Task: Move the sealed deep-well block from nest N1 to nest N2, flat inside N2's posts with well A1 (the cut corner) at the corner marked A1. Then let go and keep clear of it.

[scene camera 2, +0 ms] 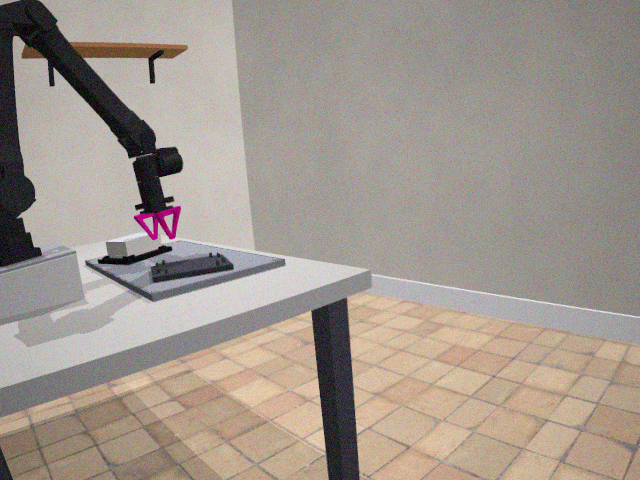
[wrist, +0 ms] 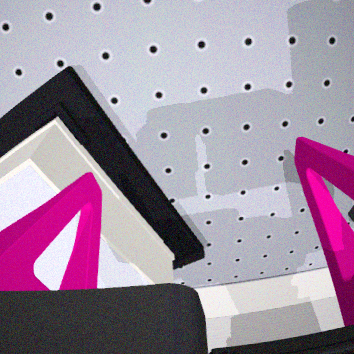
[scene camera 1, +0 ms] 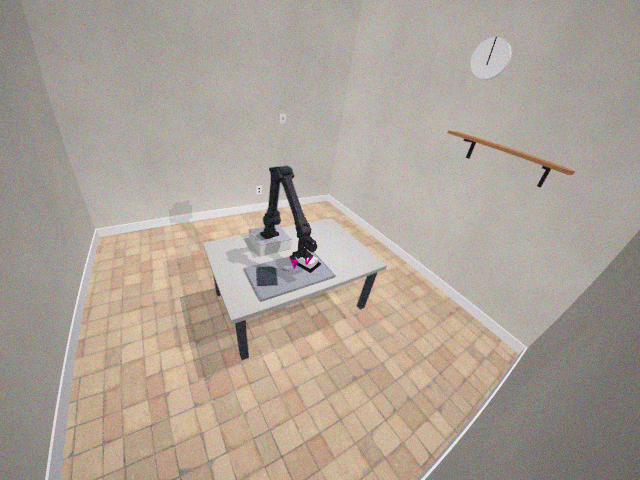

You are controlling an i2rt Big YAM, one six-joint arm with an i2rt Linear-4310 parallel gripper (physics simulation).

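Places are measured from the arm's base along level axes (x back, y left, z down), in millimetres.
Where they show: gripper, fingertip midpoint: (scene camera 2: 163, 239) (wrist: 193, 165) (scene camera 1: 300, 266); arm's base at its link origin: (scene camera 2: 15, 259) (scene camera 1: 269, 234).
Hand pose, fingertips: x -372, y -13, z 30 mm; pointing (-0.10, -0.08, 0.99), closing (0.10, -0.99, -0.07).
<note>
Things, the pixels of their centre, and the offset from my fingertips. Level surfaces: height alone.
- sealed block at the middle of its body: (wrist: 67, 244) (scene camera 2: 133, 244) (scene camera 1: 306, 259) dx +37, dy +90, dz +10 mm
- black nest N1 at the middle of its body: (wrist: 75, 218) (scene camera 2: 135, 253) (scene camera 1: 306, 262) dx +37, dy +89, dz +34 mm
- dark grey nest N2 at the middle of its body: (scene camera 2: 189, 265) (scene camera 1: 267, 275) dx +78, dy -204, dz +32 mm
- grey perforated board at the middle of its body: (wrist: 279, 136) (scene camera 2: 170, 262) (scene camera 1: 290, 272) dx +29, dy -57, dz +49 mm
- table at its surface level: dz +56 mm
The sealed block (scene camera 1: 312, 262) (scene camera 2: 119, 249) (wrist: 125, 225), white with pale sides, sits in the black nest N1 (scene camera 2: 107, 260) (wrist: 125, 170). The dark grey nest N2 (scene camera 1: 266, 276) (scene camera 2: 193, 266) holds no block; short posts rise at its ends. My gripper (scene camera 1: 301, 262) (scene camera 2: 163, 238) (wrist: 193, 165) is open and empty, with magenta fingers pointing down above the board. In the wrist view the left finger overlaps the block and the right finger is over the board, on the side away from N1. The block's cut corner and N2's A1 mark cannot be made out.
Both nests stand on a grey perforated board (scene camera 1: 294, 285) (scene camera 2: 253, 263) (wrist: 225, 65) on the table (scene camera 1: 356, 258) (scene camera 2: 258, 305). The arm rises from a pale box (scene camera 2: 41, 289) behind the board. A wooden shelf (scene camera 1: 511, 151) (scene camera 2: 124, 50) is on the wall, away from the table.
</note>
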